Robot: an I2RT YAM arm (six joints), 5 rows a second.
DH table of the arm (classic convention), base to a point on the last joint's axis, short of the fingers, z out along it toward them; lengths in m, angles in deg. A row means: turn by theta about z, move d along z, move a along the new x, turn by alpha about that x. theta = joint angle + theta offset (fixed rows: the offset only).
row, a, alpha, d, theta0
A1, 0.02, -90, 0.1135, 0
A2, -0.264, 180, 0, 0
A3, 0.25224, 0, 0, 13.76
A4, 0.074, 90, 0, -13.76
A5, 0, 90, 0, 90
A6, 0, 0, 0.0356, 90
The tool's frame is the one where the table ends.
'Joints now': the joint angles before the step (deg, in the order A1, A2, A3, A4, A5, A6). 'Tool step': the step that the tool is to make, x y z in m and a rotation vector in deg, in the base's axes. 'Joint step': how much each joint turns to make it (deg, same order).
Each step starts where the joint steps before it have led.
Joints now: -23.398 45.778 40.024 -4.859 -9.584 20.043
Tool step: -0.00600 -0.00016 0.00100 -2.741 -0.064 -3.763
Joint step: 0.008 -1.650 -0.564 -0.174 4.152 -1.801
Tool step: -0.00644 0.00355 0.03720 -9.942 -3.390 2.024
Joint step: 0.004 -0.781 5.727 -0.275 -1.116 -7.998
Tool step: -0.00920 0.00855 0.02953 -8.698 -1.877 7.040
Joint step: 0.002 -0.899 5.136 -2.155 -6.850 -7.531
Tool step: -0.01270 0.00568 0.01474 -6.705 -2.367 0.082
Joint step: 0.001 -2.227 1.655 -0.299 -0.281 -5.355
